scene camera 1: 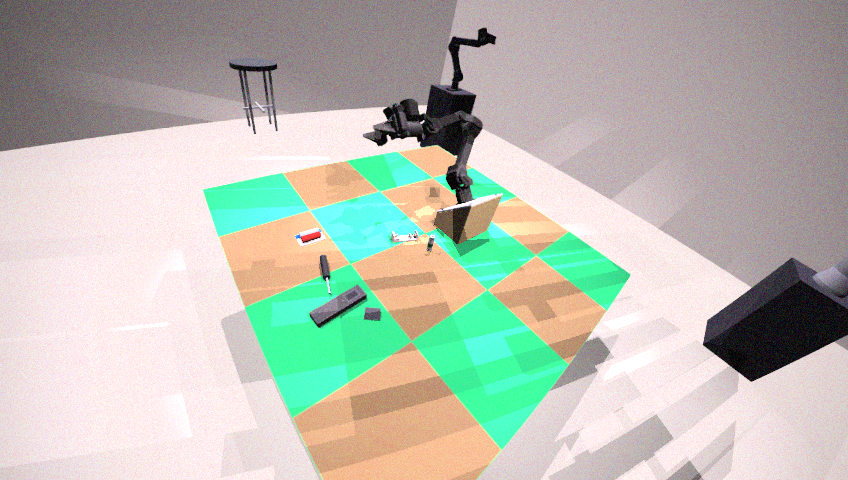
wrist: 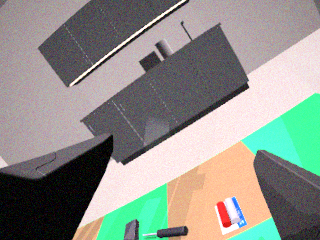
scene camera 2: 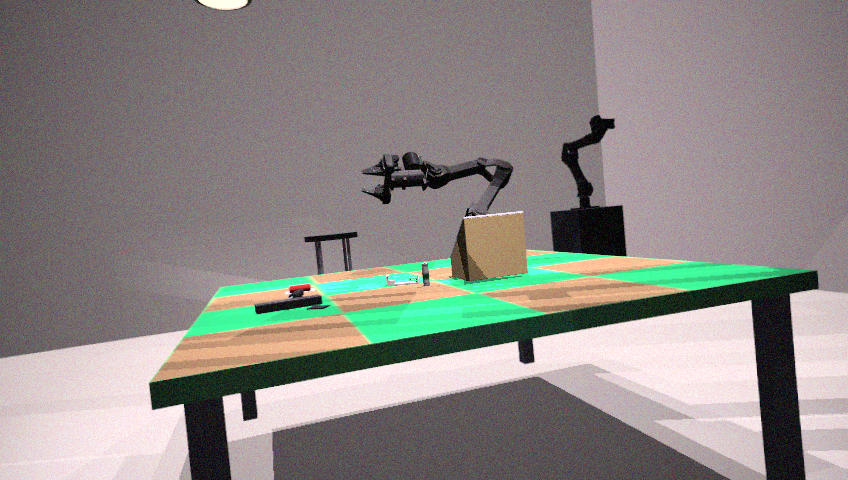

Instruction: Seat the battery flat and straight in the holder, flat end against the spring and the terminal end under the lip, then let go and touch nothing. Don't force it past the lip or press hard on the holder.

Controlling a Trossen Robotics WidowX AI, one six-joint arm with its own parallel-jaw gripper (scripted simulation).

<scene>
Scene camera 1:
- gripper: 367,131
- remote: 321,315
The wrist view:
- gripper: 185,149
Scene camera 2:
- gripper: 361,181
</scene>
